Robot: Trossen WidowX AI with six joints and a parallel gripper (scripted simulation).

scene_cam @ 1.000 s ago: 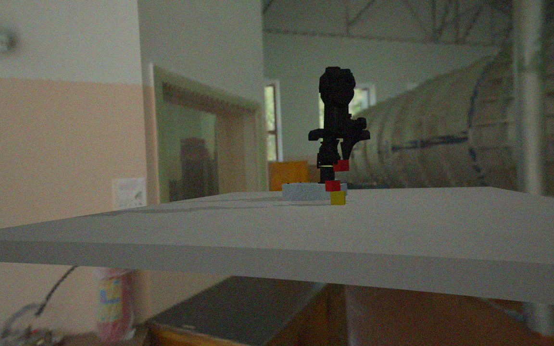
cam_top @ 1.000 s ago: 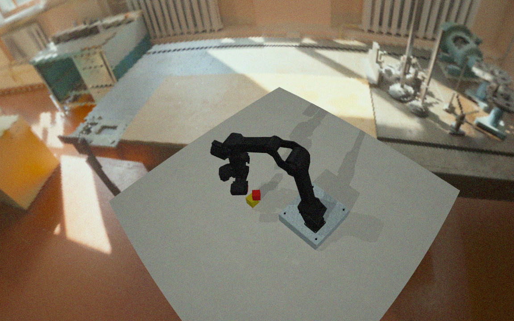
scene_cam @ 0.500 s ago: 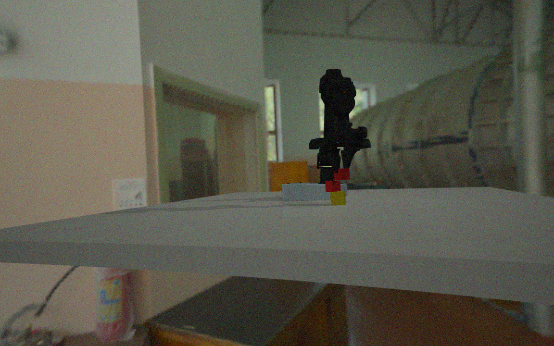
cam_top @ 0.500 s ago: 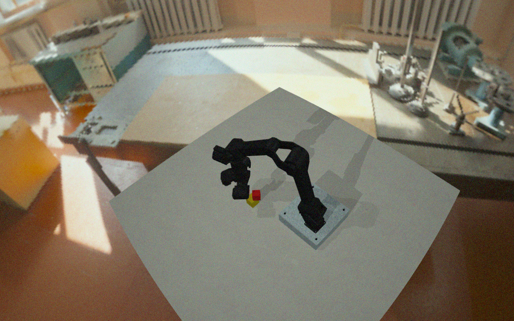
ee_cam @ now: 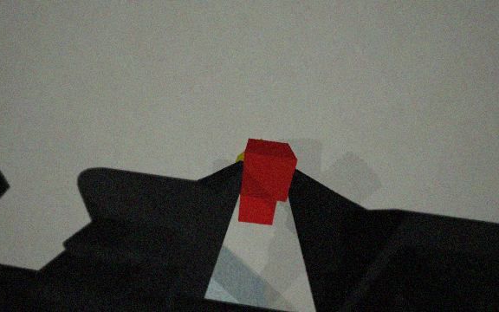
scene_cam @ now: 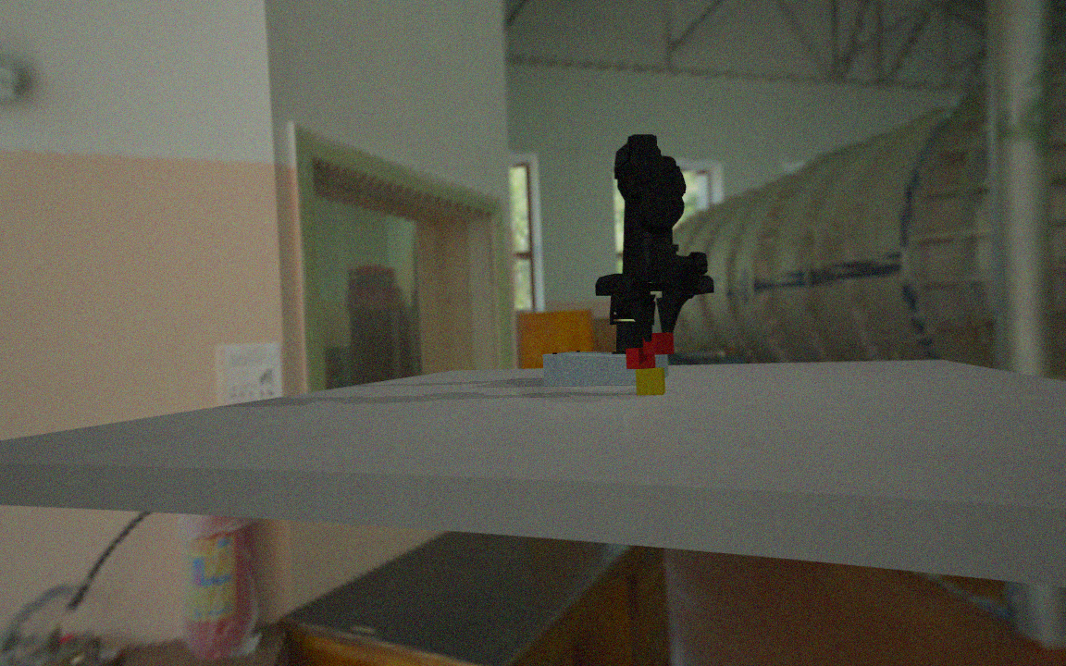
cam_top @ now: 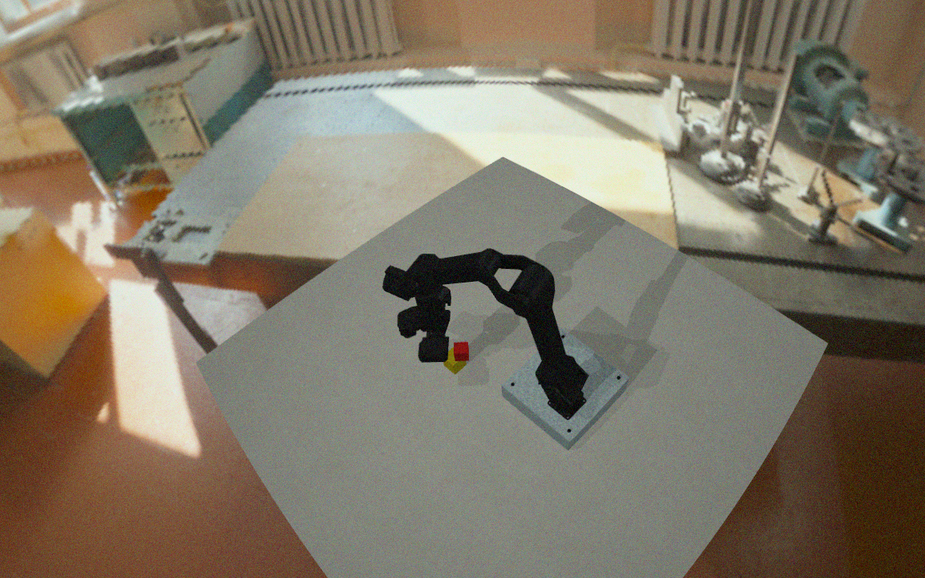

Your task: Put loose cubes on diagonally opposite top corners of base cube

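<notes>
Right now the yellow base cube is 6 cm below my gripper tip, 2 cm to the right of it and 2 cm behind it.
</notes>
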